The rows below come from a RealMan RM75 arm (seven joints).
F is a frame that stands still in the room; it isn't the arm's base.
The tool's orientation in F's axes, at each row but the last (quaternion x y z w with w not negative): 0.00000, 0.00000, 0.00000, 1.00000; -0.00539, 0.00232, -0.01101, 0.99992; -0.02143, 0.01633, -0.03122, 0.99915; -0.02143, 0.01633, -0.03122, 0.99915; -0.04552, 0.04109, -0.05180, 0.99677; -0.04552, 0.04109, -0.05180, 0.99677; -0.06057, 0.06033, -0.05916, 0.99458; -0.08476, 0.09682, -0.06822, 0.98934; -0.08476, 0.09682, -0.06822, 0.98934
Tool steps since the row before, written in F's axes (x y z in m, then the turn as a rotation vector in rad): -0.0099, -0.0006, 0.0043, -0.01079, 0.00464, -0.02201; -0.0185, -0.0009, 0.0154, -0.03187, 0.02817, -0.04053; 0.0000, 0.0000, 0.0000, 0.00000, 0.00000, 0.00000; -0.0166, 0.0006, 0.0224, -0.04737, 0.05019, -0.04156; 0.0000, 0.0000, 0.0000, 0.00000, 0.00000, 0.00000; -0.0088, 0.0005, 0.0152, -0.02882, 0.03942, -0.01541; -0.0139, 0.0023, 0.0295, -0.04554, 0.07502, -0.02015; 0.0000, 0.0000, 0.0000, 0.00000, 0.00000, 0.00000; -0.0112, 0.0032, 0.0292, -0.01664, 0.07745, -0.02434
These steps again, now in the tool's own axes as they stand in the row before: -0.0099, -0.0006, 0.0043, -0.01079, 0.00464, -0.02201; -0.0185, -0.0015, 0.0153, -0.03230, 0.02790, -0.04038; 0.0000, 0.0000, 0.0000, 0.00000, 0.00000, 0.00000; -0.0173, -0.0014, 0.0218, -0.04912, 0.04895, -0.04101; 0.0000, 0.0000, 0.0000, 0.00000, 0.00000, 0.00000; -0.0099, -0.0018, 0.0144, -0.03160, 0.03764, -0.01438; -0.0173, -0.0030, 0.0276, -0.05199, 0.07149, -0.01714; 0.0000, 0.0000, 0.0000, 0.00000, 0.00000, 0.00000; -0.0166, -0.0035, 0.0265, -0.02352, 0.07805, -0.01495
